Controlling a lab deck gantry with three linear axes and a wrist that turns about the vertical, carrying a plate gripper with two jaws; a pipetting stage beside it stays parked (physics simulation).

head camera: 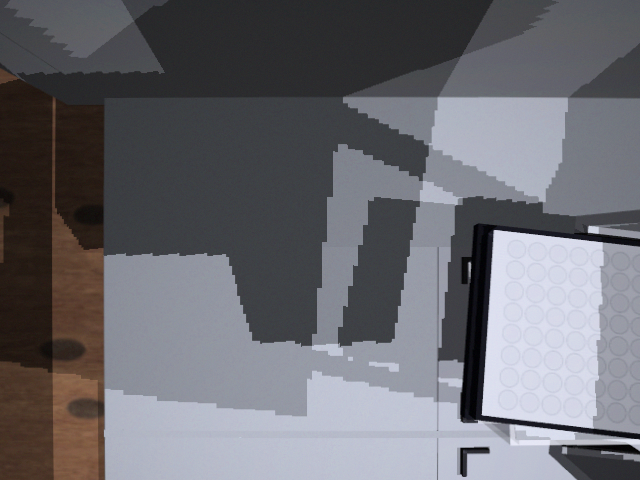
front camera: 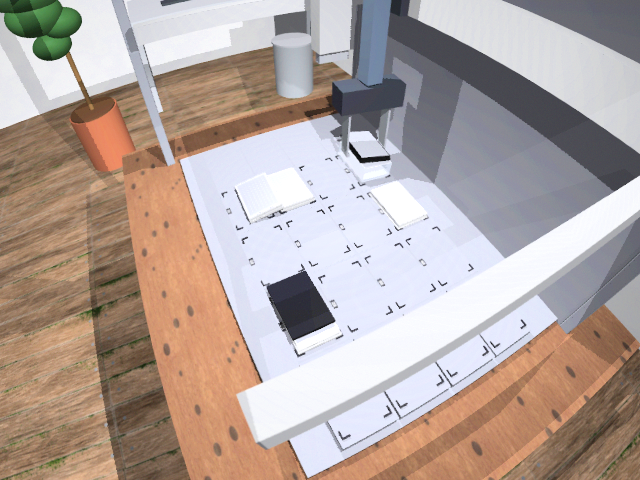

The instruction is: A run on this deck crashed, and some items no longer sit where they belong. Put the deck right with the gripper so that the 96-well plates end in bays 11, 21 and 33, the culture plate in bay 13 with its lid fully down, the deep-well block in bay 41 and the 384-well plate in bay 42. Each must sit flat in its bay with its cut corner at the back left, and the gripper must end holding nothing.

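Frame: origin at the robot's base, x ahead, y left, z up, level; centimetres.
Where they show: gripper, fingertip midpoint: (head camera: 600, 339) (front camera: 363, 149); robot's base, origin of the base link: (front camera: 223, 194).
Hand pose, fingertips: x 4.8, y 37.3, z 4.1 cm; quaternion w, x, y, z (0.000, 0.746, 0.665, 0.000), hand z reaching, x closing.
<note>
Each offset is from my fingertips to the centre of the thing. "pt": to the spot under its first point. Level surfaces: height alone.
My gripper (front camera: 364, 148) is open. Its jaws hang on either side of a plate with a black rim and a pale top {pt dx +1.9, dy +0.5, dz +1.9 cm} (front camera: 369, 147) (head camera: 558, 330), which sits on a paler clear-walled item {dx +1.6, dy -0.6, dz -1.5 cm} (front camera: 374, 170) at the back right. In the head view this plate is turned slightly from the deck lines. At the left back, a plate with a fine grid {dx +1.5, dy -29.9, dz -2.7 cm} (front camera: 256, 196) overlaps a white plate {dx +1.6, dy -22.3, dz -3.4 cm} (front camera: 293, 188) and looks tilted. Another white plate {dx +18.0, dy -0.9, dz -3.4 cm} (front camera: 398, 203) lies right of centre. A black-topped item {dx +32.1, dy -33.0, dz -2.6 cm} (front camera: 301, 304) sits over a white one {dx +34.4, dy -33.0, dz -3.4 cm} (front camera: 320, 341) at the front left. The plates' cut corners are hard to make out.
The pale deck {dz -4.1 cm} (front camera: 217, 180) (head camera: 206, 320) has black corner marks for its bays. A white beam (front camera: 439, 330) crosses the front and hides part of the front bays. A grey post (front camera: 149, 103) stands at the back left. A dark grey panel (front camera: 480, 155) borders the right side.
</note>
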